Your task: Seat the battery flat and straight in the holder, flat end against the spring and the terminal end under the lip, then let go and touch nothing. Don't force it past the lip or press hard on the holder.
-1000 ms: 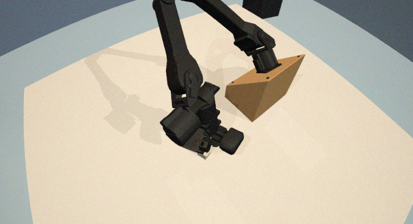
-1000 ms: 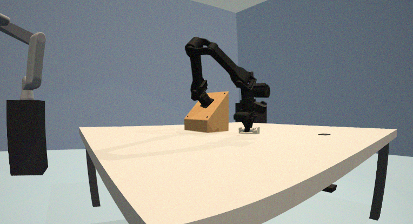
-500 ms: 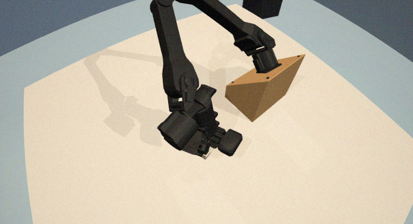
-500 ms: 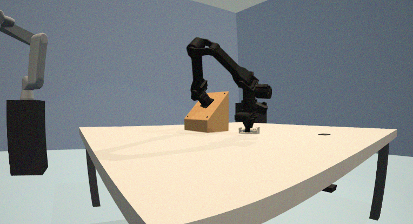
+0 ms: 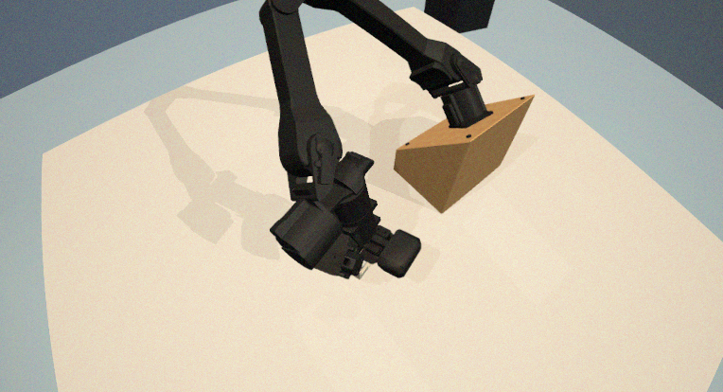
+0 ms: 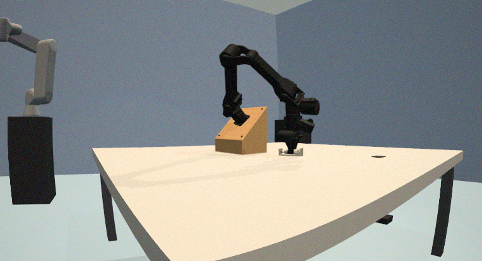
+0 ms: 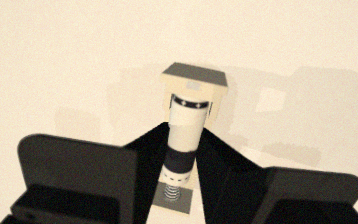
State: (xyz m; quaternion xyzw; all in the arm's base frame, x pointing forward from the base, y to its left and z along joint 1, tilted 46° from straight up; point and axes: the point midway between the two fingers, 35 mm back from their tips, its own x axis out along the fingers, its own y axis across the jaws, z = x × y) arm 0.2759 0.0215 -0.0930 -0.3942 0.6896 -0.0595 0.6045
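Right now the battery is 1 cm above my gripper tip.
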